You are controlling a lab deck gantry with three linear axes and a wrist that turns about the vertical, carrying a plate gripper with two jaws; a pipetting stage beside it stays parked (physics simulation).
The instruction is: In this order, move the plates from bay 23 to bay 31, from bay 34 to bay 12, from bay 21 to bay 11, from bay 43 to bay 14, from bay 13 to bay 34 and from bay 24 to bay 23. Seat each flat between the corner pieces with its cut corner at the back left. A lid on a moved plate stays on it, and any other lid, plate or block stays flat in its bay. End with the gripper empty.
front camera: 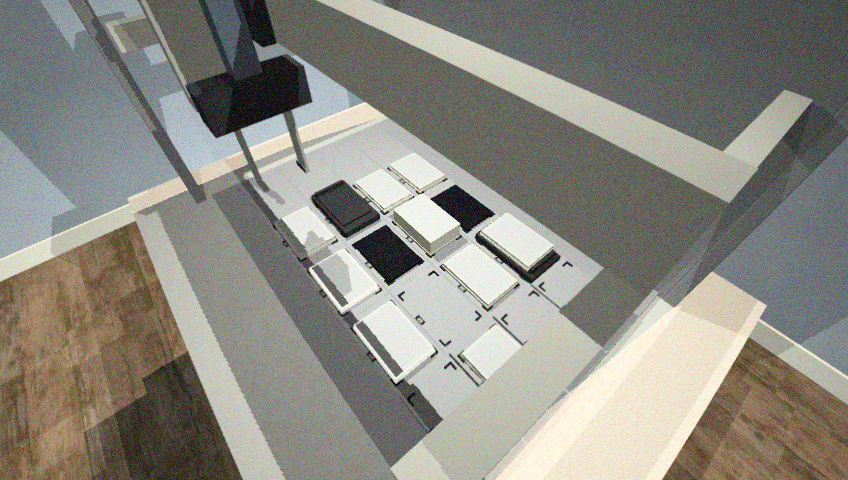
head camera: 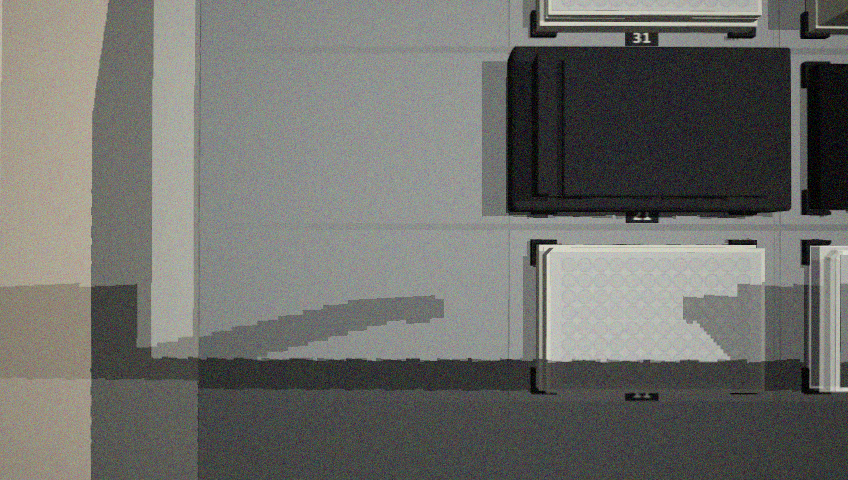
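Pixels of known places: gripper, fingertip midpoint: (front camera: 283, 177); robot's base at its link origin: (front camera: 274, 226) (head camera: 535, 387).
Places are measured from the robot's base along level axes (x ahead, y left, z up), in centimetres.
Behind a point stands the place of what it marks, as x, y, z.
My gripper (front camera: 282, 175) {6.4, 4.3, 16.0} hangs open and empty beyond the far end of the bays; it does not show in the head view. A white plate (front camera: 306, 228) {6.7, 4.9, 1.4} (head camera: 630, 303) {5.0, 5.3, 1.4} lies flat in bay 11, its cut corner at the back left. Plates also lie in bay 12 (front camera: 345, 279) {23.7, 4.4, 1.4} (head camera: 830, 321) {16.7, 4.2, 1.1}, bay 13 (front camera: 398, 339) {40.2, 4.7, 1.4}, bay 24 (front camera: 492, 350) {52.3, 15.0, 2.9} and bay 31 (front camera: 382, 189) {7.0, 25.2, 1.4} (head camera: 654, 7) {6.3, 22.1, 1.4}. In bay 43 a plate (front camera: 516, 237) {39.0, 36.4, 3.7} sits on a dark block. Bay 21 holds a bare dark block (front camera: 351, 208) {8.7, 15.5, 2.4} (head camera: 672, 130) {6.8, 14.8, 2.4}. Bays 14, 23 and 34 show no plate.
A tall white piece (front camera: 422, 217) {22.6, 24.9, 4.2} stands in bay 32. White plates lie in bay 33 (front camera: 480, 273) {39.6, 25.5, 1.4} and bay 41 (front camera: 416, 171) {7.0, 35.9, 1.4}. Flat black blocks lie in bay 22 (front camera: 388, 253) {23.5, 14.9, 0.8} (head camera: 833, 136) {17.2, 15.0, 0.8} and bay 42 (front camera: 462, 206) {23.3, 36.4, 0.8}. Pale frame beams surround the deck.
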